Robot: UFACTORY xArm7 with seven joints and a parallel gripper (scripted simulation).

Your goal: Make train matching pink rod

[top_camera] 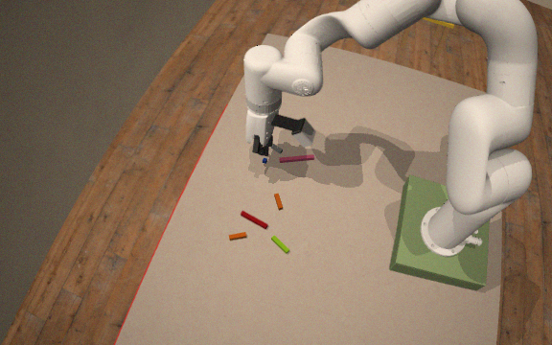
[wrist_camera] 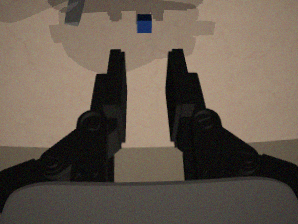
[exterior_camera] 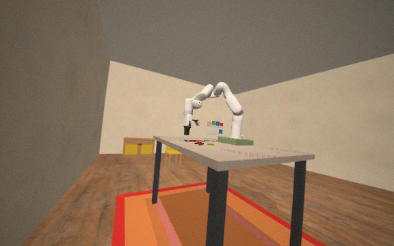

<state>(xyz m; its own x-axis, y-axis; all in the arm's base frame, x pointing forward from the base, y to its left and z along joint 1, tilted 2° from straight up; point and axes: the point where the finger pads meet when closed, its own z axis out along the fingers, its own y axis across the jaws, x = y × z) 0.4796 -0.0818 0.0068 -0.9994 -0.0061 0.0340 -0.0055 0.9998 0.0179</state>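
My hand is 2 cm past the grey rod, 5 cm to the left of it and 7 cm above it. Round my hand: blue rod 7 cm below; pink rod 8 cm behind, 3 cm to the right, 7 cm below; red rod 3 cm behind, 17 cm to the left, 7 cm below.
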